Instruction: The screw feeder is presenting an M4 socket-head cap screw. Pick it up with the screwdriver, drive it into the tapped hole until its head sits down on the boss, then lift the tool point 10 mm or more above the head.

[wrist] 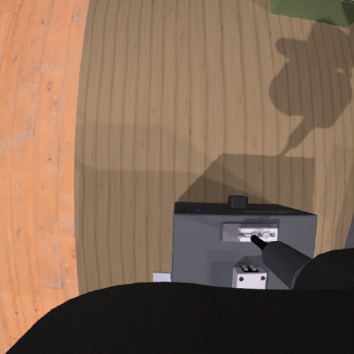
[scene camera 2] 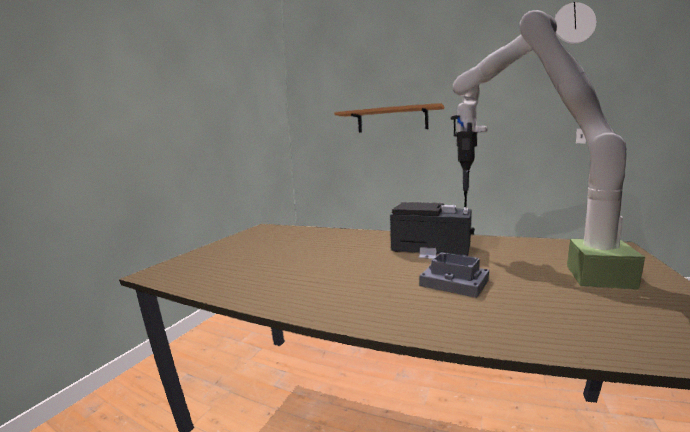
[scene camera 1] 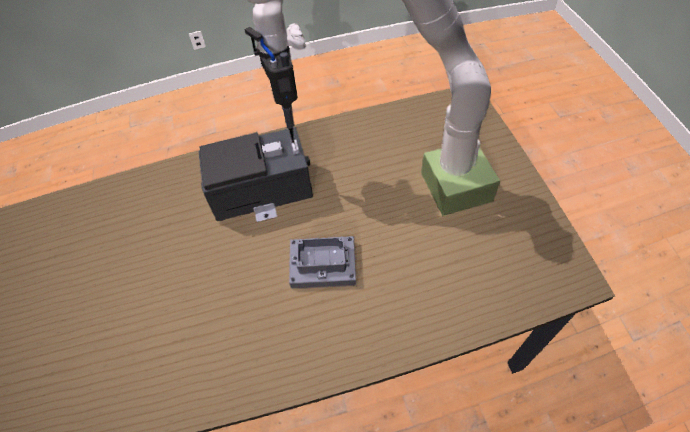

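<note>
My screwdriver points down, its thin black bit tip at the small white screw nest on top of the dark screw feeder. In the wrist view the tip overlaps the nest, beside a small round feature. The M4 screw is too small or hidden to make out, so I cannot tell whether the bit holds it. The grey housing lies apart, in front of the feeder. It has a small front boss and corner holes; which hole is tapped is unclear.
A white block and a raised black lid are on the feeder. A small pale plate is at its front. The arm's green base block stands to the right.
</note>
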